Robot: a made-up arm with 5 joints. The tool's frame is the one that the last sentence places.
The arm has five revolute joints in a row. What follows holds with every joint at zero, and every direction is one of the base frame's.
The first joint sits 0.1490 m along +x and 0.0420 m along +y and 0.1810 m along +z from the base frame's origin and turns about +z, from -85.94 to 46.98 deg.
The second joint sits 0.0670 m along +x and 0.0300 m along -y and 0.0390 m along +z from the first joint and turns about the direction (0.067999, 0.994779, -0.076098), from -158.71 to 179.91 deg.
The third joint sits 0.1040 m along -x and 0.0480 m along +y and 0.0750 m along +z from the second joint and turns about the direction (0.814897, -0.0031, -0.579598), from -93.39 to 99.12 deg.
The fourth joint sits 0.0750 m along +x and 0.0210 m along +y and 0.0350 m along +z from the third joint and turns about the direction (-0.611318, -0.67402, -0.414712), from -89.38 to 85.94 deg.
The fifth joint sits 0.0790 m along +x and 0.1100 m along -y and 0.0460 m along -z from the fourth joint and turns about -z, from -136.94 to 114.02 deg.
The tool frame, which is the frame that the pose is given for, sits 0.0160 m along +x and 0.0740 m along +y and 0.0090 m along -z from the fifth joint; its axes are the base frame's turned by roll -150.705, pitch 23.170 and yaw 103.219 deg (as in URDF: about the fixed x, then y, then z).
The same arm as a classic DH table. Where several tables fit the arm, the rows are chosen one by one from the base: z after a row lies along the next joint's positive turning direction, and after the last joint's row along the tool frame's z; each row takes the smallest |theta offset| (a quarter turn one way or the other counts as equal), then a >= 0, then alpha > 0; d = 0 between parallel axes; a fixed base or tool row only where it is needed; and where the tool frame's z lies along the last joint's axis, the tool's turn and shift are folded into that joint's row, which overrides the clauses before.
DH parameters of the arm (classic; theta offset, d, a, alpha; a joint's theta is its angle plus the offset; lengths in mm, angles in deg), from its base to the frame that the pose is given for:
base (fixed): 15.74 0 154.8 0
joint 1: -19.65 218.1 68.9 -94.36
joint 2: -54.79 22.4 1.9 -84.47
joint 3: 47.03 -109.7 35.1 -104.82
joint 4: -38.79 -37.4 132.4 65.5
joint 5: -0.47 130.4 -37.3 -36.7
tool (fixed): -138.82 -110.2 0 0
Joint limits (deg, base to tool): -85.94..46.98 -158.71..179.91 -93.39..99.12 -89.38..85.94 -136.94..114.02

